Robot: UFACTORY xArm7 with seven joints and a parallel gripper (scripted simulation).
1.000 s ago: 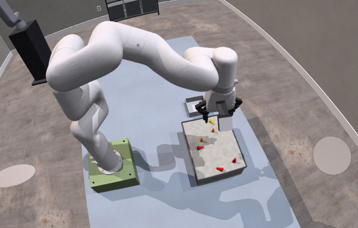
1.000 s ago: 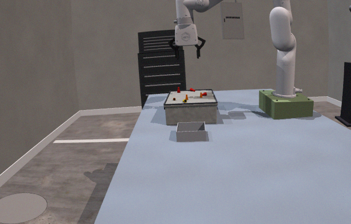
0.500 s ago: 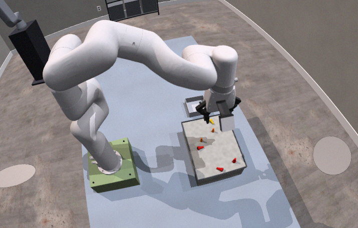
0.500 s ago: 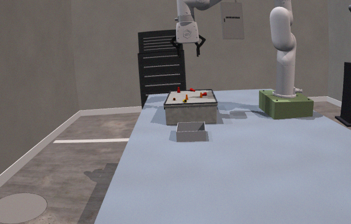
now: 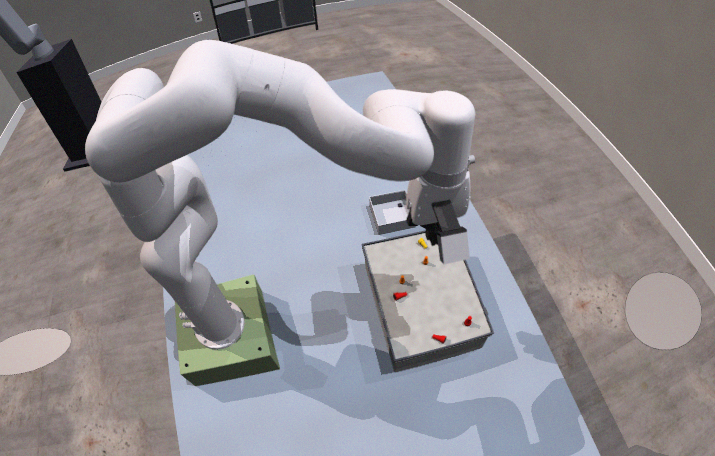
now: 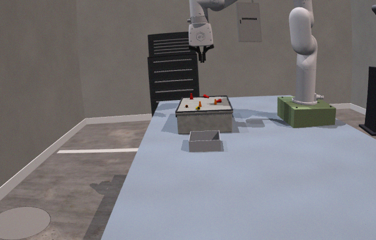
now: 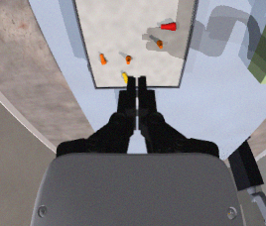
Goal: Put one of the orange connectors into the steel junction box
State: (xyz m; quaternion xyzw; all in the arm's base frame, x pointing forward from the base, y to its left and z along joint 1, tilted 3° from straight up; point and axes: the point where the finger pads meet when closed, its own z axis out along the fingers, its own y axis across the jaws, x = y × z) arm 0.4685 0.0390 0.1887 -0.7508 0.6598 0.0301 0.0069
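Right now my hand is 19 cm above the yellow connector, 12 cm to the right of it and 1 cm short of it. Also, from my hand: tool case: 22 cm below.
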